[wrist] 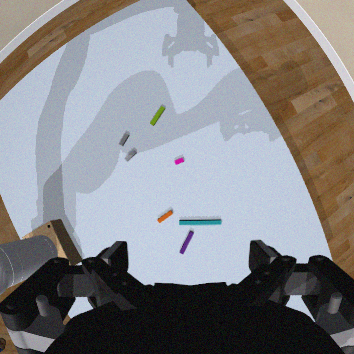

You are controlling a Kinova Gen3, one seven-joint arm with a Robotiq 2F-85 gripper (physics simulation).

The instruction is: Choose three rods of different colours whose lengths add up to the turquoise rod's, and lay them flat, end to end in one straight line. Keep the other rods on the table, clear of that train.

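Pixels of known places: gripper, between the fingertips: (188, 255); arm's base, origin of its link: (44, 251).
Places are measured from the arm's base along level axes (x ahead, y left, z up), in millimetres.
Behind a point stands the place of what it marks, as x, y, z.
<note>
My gripper (188, 255) {393, -103, 333} is open and empty, high above the table. A turquoise rod (200, 222) {376, -175, -47}, the longest, lies flat in front of the fingers. A purple rod (186, 242) {319, -195, -47} lies at a slant just below it, between the fingertips in the view but far beneath them. A short orange rod (165, 216) {319, -114, -47} lies to the left of the turquoise rod. A very short magenta rod (179, 160) {424, -30, -47} lies higher up. A green rod (158, 115) {450, 85, -48} lies slanted farther up. Two grey rods (124, 139) {351, 90, -48} (131, 154) {343, 51, -47} lie close together left of the magenta one. The rods lie apart from each other.
The pale table top (260, 185) {545, -197, -57} carries shadows of the arm. A grey cylindrical part (25, 260) {45, -3, 125} and a wooden block (65, 240) {64, -12, -29} stand at the lower left. Wooden floor (300, 90) shows beyond the table's right edge, with a white-edged wall behind.
</note>
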